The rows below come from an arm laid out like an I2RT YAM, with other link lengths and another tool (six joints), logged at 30 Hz.
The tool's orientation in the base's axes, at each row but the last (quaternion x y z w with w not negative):
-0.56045 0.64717 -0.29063 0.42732
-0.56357 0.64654 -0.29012 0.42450
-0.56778 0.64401 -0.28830 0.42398
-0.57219 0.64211 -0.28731 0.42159
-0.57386 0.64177 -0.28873 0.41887
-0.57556 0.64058 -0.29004 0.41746
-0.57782 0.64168 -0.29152 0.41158
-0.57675 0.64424 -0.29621 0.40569
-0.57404 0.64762 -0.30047 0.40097
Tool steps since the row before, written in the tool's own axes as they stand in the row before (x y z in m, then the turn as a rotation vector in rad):
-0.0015 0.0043 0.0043 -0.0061 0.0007 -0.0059
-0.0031 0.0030 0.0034 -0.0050 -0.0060 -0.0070
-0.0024 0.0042 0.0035 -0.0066 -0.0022 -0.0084
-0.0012 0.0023 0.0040 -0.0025 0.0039 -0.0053
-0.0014 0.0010 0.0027 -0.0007 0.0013 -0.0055
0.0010 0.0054 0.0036 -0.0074 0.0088 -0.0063
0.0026 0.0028 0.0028 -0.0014 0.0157 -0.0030
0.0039 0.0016 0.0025 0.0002 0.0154 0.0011
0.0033 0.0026 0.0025 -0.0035 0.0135 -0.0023
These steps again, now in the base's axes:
0.0017 0.0028 -0.0053 -0.0055 0.0055 0.0035
0.0015 0.0040 -0.0035 -0.0032 0.0030 0.0095
0.0010 0.0035 -0.0047 -0.0063 0.0051 0.0073
0.0023 0.0020 -0.0036 -0.0066 0.0025 -0.0002
0.0018 0.0018 -0.0019 -0.0054 0.0003 0.0017
0.0005 0.0003 -0.0065 -0.0099 0.0081 -0.0030
0.0010 -0.0018 -0.0043 -0.0105 0.0036 -0.0116
0.0013 -0.0034 -0.0033 -0.0068 0.0024 -0.0137
0.0008 -0.0027 -0.0040 -0.0087 0.0054 -0.0097

